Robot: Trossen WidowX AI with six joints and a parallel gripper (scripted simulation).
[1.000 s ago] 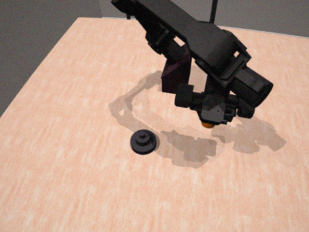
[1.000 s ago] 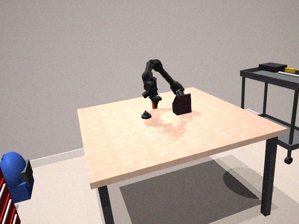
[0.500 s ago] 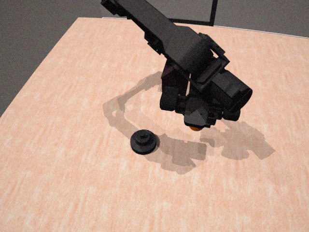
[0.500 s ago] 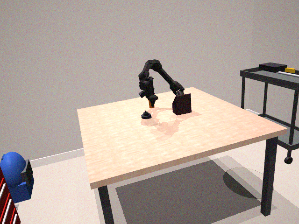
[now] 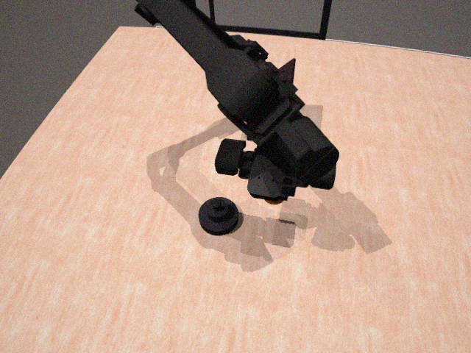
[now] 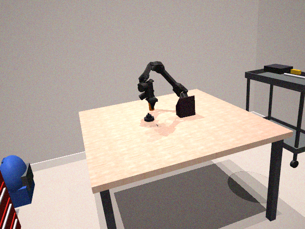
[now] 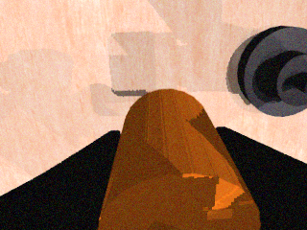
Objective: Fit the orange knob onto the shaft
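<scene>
My gripper tip is 10 mm short of the round pedestal, 110 mm to the left of it and 100 mm above it. Also, from my gripper tip: orange knob 20 mm above.
</scene>
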